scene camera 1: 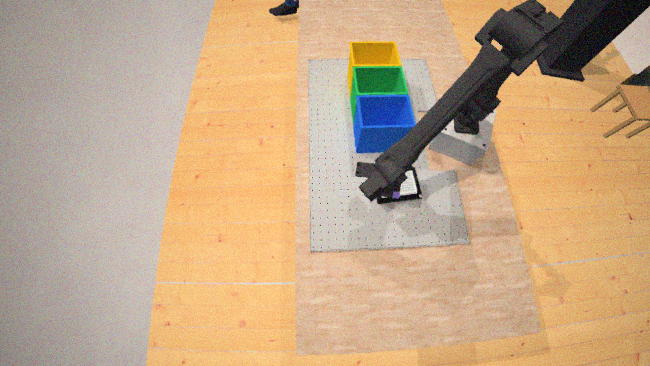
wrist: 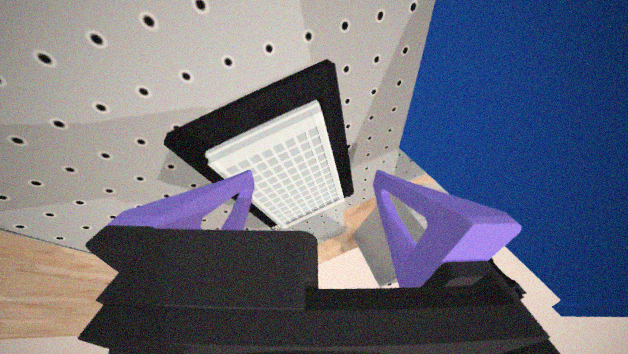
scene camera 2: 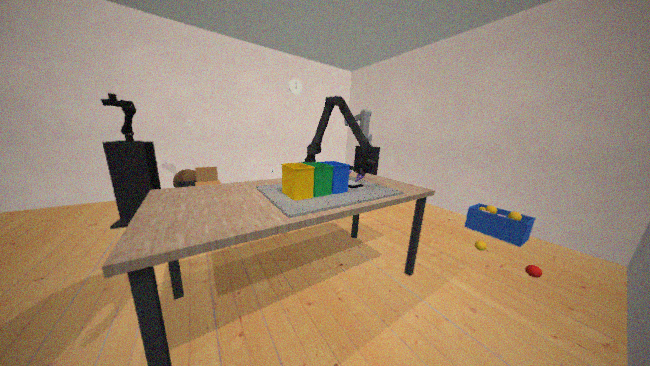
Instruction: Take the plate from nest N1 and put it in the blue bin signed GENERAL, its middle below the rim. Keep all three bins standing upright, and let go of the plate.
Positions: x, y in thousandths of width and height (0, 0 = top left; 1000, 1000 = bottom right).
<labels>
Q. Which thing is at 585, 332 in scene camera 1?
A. A blue bin.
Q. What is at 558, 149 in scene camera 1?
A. A yellow bin.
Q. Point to a yellow bin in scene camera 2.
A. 458, 488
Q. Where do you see a white plate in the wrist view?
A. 464, 451
</labels>
